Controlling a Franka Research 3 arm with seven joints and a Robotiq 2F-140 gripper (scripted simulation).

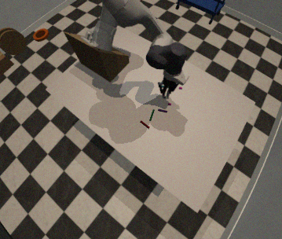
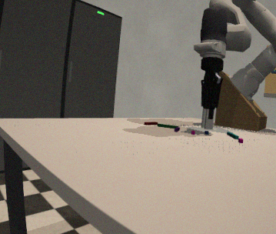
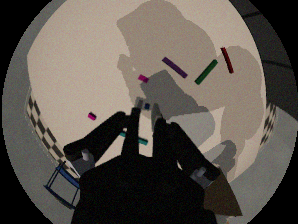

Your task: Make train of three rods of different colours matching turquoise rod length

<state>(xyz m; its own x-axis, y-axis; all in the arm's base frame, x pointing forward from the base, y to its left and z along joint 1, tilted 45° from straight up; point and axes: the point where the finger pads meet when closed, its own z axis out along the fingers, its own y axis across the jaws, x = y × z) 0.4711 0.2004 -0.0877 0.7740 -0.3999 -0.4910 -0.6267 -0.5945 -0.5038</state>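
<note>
Right now the blue rod is 50 mm below my hand. Round my hand: purple rod: 90 mm to the right, 50 mm below, 50 mm ahead; turquoise rod: 80 mm to the left, 50 mm below, 50 mm behind; green rod: 160 mm to the right, 50 mm below, 20 mm ahead.
</note>
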